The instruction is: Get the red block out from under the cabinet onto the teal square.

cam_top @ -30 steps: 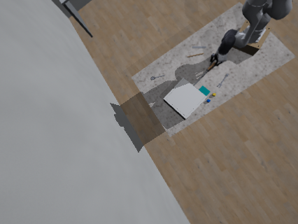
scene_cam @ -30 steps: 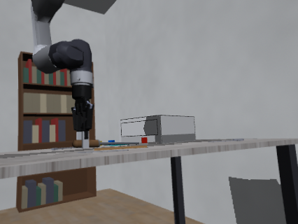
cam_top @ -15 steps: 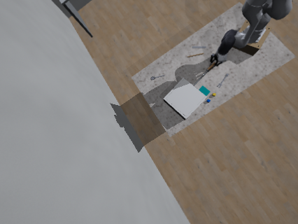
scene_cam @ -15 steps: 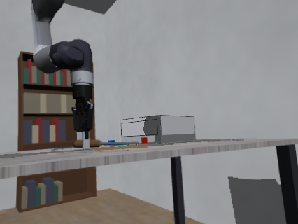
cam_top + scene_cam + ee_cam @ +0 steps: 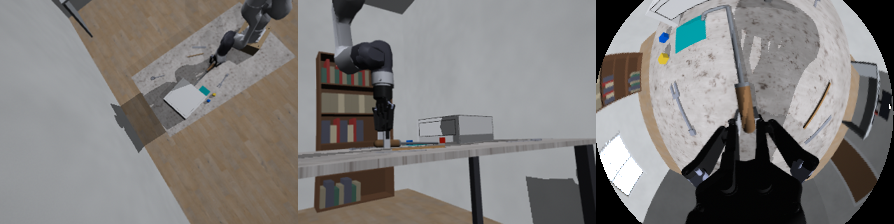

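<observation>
Right now the teal square is 26 cm ahead of my hand, 13 cm to the left of it and 4 cm below it. Round my hand: hooked tool 14 cm ahead, 4 cm to the left, 2 cm below; wooden stick 22 cm to the right, 3 cm below; wrench 19 cm to the left, 3 cm below, 2 cm ahead.
</observation>
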